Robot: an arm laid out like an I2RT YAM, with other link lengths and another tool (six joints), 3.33 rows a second.
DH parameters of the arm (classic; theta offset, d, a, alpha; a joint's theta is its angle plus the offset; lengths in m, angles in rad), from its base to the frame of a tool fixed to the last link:
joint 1: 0 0.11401 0.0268 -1.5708
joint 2: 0 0 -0.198 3.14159
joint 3: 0.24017 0 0.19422 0
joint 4: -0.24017 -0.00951 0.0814 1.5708
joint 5: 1.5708 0.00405 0 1.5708
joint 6: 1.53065 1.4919 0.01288 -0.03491
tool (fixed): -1.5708 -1.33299 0 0
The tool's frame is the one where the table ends.
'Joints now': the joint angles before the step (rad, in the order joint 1, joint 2, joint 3, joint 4, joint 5, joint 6). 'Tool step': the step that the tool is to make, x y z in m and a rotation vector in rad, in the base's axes. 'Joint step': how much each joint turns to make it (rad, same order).
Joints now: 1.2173, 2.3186, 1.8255, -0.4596, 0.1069, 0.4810
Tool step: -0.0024, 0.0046, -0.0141, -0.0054, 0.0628, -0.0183
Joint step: -0.0085, 0.0711, 0.0797, -0.0392, -0.0413, 0.0405
